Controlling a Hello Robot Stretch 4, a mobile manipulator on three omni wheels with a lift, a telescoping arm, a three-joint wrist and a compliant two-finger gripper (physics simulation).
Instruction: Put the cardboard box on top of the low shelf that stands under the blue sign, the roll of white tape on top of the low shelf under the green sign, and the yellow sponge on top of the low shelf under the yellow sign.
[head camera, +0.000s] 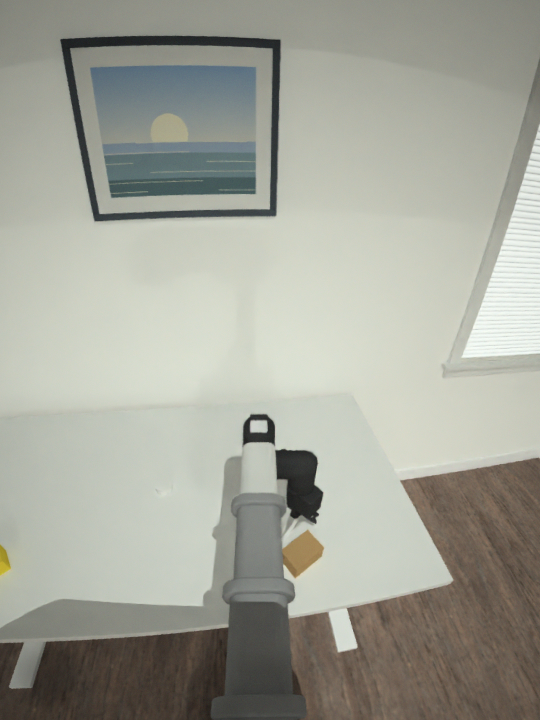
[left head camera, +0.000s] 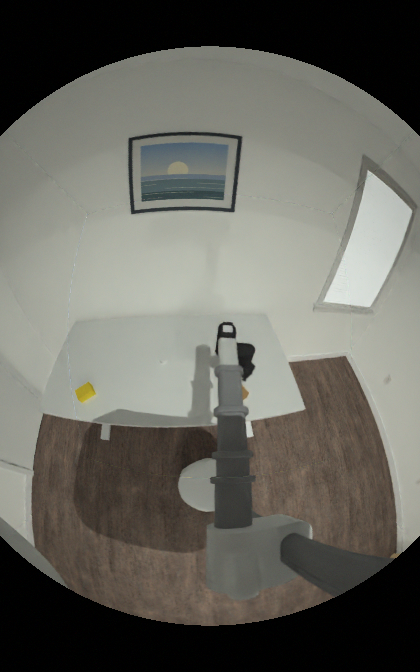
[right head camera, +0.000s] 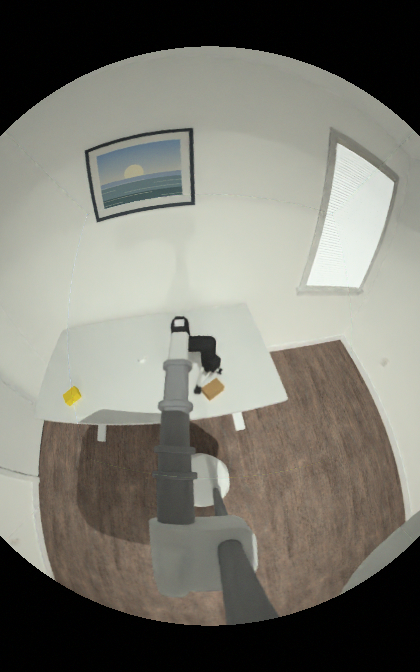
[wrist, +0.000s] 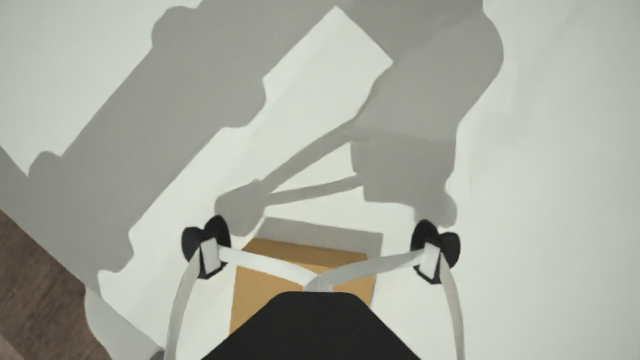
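The cardboard box lies on the white table near its front right. My gripper is open and empty. In the wrist view its fingertips stand wide apart, to the left and right of the box's far part, and the gripper body hides the near part. The yellow sponge lies at the table's front left. A small white thing lies mid-table, too faint to tell whether it is the tape. The low shelves and signs do not show.
My telescoping arm reaches over the table's front edge. A round white object is on the floor before the table. A framed picture hangs behind the table, and a window is at the right.
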